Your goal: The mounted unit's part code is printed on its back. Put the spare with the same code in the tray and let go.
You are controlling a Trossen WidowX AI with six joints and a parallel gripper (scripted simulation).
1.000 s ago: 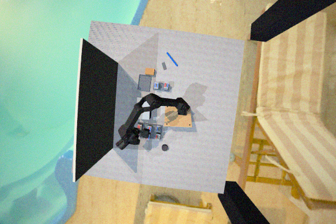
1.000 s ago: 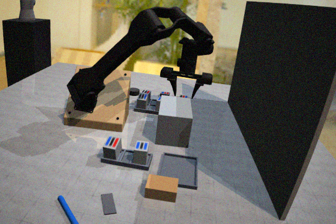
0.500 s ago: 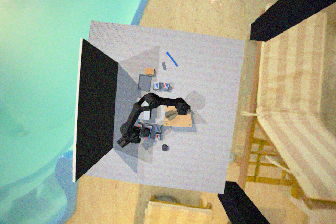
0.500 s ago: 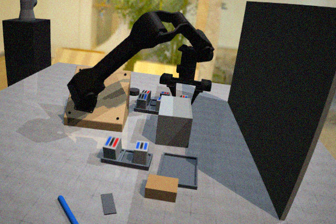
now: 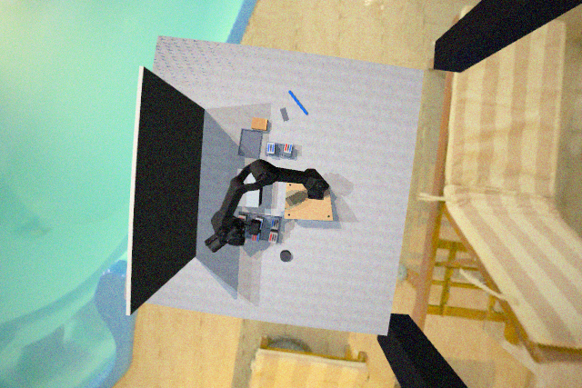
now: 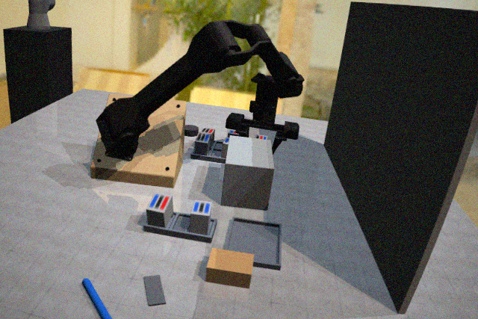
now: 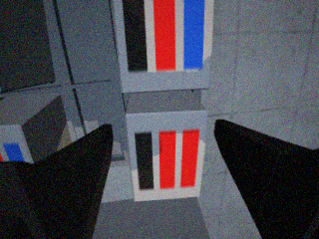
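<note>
The dark grey tray is 35 cm to the right of my gripper tip and 2 cm below it. From my gripper tip the other things lie so: black disc: 22 cm behind, 15 cm to the left, 1 cm below; then grey cube: 15 cm to the right, 3 cm behind, 3 cm above; then tall black panel: 23 cm ahead, 20 cm above, 14 cm to the right.
</note>
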